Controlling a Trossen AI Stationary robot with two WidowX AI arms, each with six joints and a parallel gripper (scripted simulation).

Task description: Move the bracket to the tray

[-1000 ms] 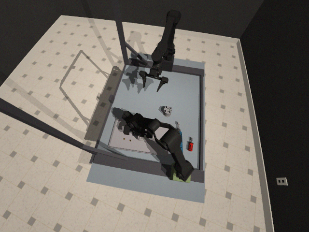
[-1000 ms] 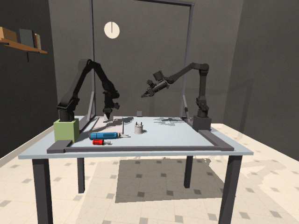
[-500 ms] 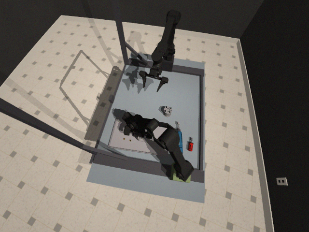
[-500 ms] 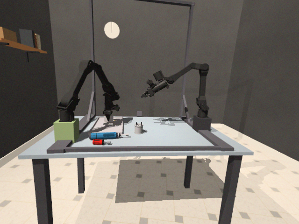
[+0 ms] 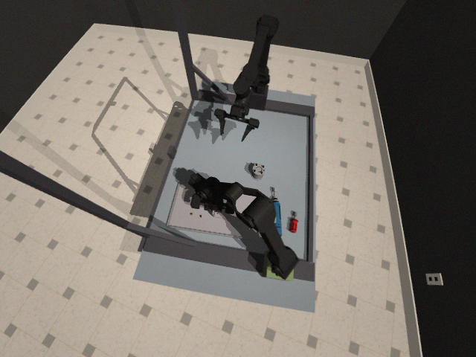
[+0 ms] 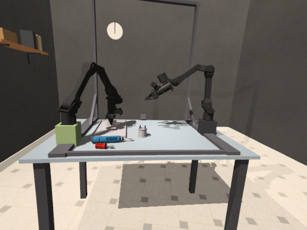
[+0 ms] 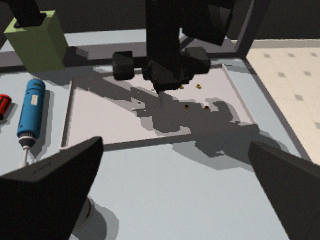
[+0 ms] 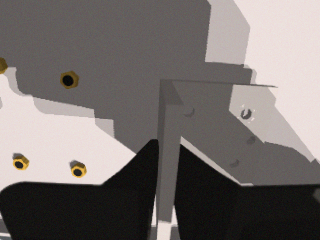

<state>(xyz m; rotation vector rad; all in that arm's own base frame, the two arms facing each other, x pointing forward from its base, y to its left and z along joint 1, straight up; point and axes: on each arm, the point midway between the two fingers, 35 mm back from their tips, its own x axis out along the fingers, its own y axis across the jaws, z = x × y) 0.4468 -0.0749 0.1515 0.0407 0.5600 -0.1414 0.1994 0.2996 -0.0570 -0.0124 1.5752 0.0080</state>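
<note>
Right now my right hand is 1 cm short of the flat tray and 6 cm above it. From my right hand the other things lie so: grey joint module: 22 cm ahead, 19 cm to the left, 3 cm below; small red tool: 37 cm ahead, 7 cm to the right, 5 cm below; grey bracket: 3 cm ahead, 3 cm below.
</note>
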